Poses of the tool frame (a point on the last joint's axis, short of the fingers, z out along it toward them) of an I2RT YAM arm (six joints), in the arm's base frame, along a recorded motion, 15 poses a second.
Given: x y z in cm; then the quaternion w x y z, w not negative.
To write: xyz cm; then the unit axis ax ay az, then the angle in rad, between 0 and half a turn. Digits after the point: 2 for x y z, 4 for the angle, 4 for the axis.
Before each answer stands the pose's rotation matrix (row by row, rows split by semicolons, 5 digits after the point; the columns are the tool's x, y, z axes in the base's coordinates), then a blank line. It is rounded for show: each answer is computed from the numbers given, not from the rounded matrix.
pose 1, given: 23.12, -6.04, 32.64, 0.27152, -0.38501, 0.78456, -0.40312
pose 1, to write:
-0.55609 -0.38522 0.73646; -0.82304 0.37852 -0.42347; -0.11564 -0.84162 -0.52754

23.12, -6.04, 32.64, -0.4000, 0.8152, -0.4189, 2.5916
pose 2, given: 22.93, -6.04, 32.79, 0.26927, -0.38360, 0.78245, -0.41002
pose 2, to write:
-0.56069 -0.37948 0.73595; -0.82111 0.36947 -0.43506; -0.10681 -0.84822 -0.51875

22.93, -6.04, 32.79, -0.3983, 0.8125, -0.4257, 2.5963
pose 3, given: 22.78, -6.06, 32.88, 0.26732, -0.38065, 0.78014, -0.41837
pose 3, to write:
-0.56729 -0.37024 0.73559; -0.81759 0.36015 -0.44926; -0.09859 -0.85628 -0.50702

22.78, -6.06, 32.88, -0.3950, 0.8096, -0.4342, 2.6004
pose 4, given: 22.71, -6.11, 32.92, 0.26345, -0.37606, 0.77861, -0.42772
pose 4, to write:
-0.57835 -0.36024 0.73194; -0.81097 0.35127 -0.46791; -0.08855 -0.86420 -0.49530

22.71, -6.11, 32.92, -0.3898, 0.8071, -0.4434, 2.6084
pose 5, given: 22.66, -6.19, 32.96, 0.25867, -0.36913, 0.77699, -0.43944
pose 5, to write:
-0.59366 -0.34628 0.72640; -0.80097 0.34126 -0.49192; -0.07755 -0.87386 -0.47996

22.66, -6.19, 32.96, -0.3821, 0.8044, -0.4549, 2.6183
